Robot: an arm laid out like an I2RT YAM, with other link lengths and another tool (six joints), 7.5 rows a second.
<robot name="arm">
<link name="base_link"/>
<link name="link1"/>
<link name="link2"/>
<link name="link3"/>
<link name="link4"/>
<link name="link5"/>
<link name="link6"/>
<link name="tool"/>
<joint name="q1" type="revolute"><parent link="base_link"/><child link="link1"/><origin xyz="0.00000 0.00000 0.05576"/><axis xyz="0 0 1"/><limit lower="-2.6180" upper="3.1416"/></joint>
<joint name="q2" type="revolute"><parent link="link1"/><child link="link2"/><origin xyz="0.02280 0.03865 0.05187" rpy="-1.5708 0.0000 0.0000"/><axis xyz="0 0 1"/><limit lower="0.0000" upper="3.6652"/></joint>
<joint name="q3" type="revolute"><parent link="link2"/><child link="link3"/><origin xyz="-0.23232 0.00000 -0.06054" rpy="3.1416 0.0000 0.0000"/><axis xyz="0 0 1"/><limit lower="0.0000" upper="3.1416"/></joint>
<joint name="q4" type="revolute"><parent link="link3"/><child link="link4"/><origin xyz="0.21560 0.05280 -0.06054"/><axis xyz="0 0 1"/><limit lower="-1.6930" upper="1.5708"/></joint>
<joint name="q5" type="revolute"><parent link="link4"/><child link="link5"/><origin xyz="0.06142 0.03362 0.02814" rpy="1.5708 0.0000 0.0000"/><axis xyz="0 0 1"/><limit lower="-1.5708" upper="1.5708"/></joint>
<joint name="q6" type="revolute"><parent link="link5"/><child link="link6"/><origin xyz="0.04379 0.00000 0.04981" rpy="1.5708 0.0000 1.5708"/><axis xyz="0 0 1"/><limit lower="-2.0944" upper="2.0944"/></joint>
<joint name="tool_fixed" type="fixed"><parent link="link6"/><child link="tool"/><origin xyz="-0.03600 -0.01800 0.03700" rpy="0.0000 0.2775 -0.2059"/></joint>
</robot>
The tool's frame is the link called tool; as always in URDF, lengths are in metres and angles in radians.
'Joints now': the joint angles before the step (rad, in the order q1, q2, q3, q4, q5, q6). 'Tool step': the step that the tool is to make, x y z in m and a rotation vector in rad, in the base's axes. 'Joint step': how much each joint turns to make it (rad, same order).
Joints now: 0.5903 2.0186 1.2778 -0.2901 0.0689 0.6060
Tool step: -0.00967 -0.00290 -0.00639 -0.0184 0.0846 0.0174
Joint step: 0.0000 0.0000 -0.0001 -0.0805 -0.0362 0.0000
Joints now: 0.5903 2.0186 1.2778 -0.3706 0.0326 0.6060
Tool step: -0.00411 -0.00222 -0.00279 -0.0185 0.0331 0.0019
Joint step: 0.0004 -0.0004 0.0000 -0.0382 -0.0034 0.0000
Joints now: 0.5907 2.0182 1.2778 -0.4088 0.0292 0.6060
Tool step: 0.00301 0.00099 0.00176 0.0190 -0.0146 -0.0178
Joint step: -0.0004 0.0003 -0.0001 0.0226 0.0004 0.0190
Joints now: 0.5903 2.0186 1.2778 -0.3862 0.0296 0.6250
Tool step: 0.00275 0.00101 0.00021 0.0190 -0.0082 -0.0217
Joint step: 0.0004 0.0046 0.0000 0.0212 -0.0004 0.0248
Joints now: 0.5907 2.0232 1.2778 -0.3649 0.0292 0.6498
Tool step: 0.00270 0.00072 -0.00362 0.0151 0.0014 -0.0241
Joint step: 0.0000 0.0148 0.0000 0.0213 -0.0011 0.0275
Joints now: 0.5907 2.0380 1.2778 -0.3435 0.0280 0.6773
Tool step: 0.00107 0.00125 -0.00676 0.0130 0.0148 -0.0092
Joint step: 0.0000 0.0221 -0.0001 0.0168 -0.0129 0.0168
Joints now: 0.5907 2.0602 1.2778 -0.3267 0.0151 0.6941
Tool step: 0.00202 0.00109 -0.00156 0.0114 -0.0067 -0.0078
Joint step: 0.0000 0.0087 0.0000 0.0206 -0.0016 0.0096
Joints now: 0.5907 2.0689 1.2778 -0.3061 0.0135 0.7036
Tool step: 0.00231 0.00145 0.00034 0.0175 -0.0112 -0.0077
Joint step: 0.0000 0.0046 0.0000 0.0236 -0.0038 0.0107
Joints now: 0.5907 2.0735 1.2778 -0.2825 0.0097 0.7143
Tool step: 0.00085 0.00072 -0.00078 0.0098 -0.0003 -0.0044
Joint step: 0.0000 0.0046 0.0000 0.0103 -0.0049 0.0077
